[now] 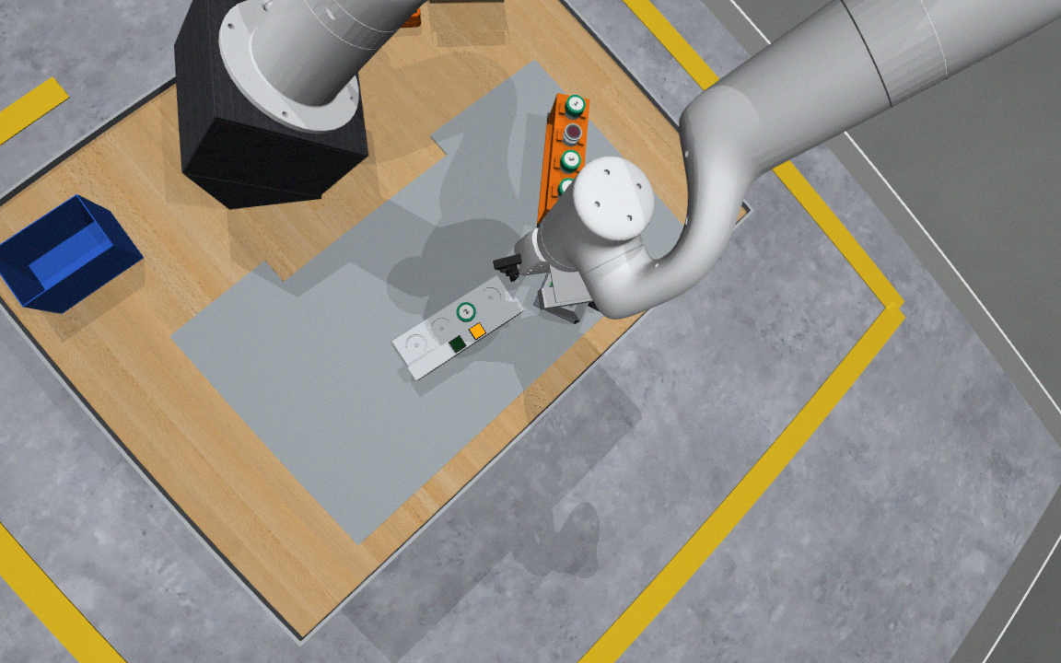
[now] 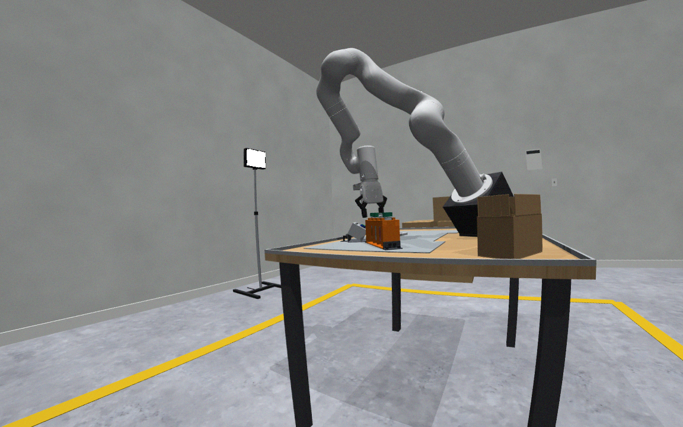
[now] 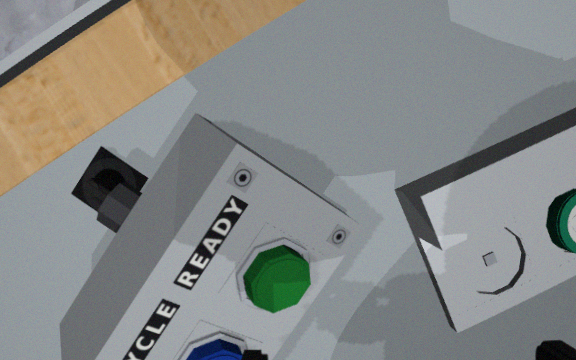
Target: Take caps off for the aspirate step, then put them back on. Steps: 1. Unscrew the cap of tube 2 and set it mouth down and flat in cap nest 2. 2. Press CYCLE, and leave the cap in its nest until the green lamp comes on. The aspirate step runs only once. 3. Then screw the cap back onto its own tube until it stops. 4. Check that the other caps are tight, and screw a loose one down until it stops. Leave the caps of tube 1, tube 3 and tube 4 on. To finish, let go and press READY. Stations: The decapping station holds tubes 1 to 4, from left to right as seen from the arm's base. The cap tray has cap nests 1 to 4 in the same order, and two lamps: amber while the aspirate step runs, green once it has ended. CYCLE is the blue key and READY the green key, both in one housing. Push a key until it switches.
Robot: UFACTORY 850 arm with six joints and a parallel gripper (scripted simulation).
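My gripper is now 13 cm to the left of the green-rimmed cap, 10 cm above it and 1 cm past it. The rest, counted from my hand: blue cycle key (6 cm to the left, 5 cm below, 1 cm ahead); then key housing (6 cm below, 5 cm to the left, 4 cm ahead); then green ready key (5 cm below, 4 cm ahead, 3 cm to the left).
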